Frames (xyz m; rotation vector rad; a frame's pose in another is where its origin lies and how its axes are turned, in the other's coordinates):
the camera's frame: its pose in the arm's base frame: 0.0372 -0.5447 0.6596 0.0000 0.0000 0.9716
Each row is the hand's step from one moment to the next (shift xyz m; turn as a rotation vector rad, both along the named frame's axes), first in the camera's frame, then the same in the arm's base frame.
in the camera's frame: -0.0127 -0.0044 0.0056 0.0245 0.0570 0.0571
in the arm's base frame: -0.0035 -0.0130 0.0056 -0.0333 0.0524 0.0571
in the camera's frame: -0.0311 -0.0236 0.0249 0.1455 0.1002 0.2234
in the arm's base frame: 0.0019 -0.0390 0.0249 -0.0007 0.1767 0.2234
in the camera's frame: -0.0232 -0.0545 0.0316 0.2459 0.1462 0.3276
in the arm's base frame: 0.0319 -0.0499 0.0316 0.0180 0.2855 0.3276
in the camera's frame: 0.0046 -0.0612 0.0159 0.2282 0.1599 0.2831
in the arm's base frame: 0.0531 -0.0307 0.0159 -0.0033 0.2786 0.2831
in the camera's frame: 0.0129 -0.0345 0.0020 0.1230 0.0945 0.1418
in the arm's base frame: 0.0358 -0.0088 0.0020 -0.0087 0.1549 0.1418
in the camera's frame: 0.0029 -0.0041 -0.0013 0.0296 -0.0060 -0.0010
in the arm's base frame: 0.0050 0.0001 -0.0013 0.0216 0.0211 -0.0010
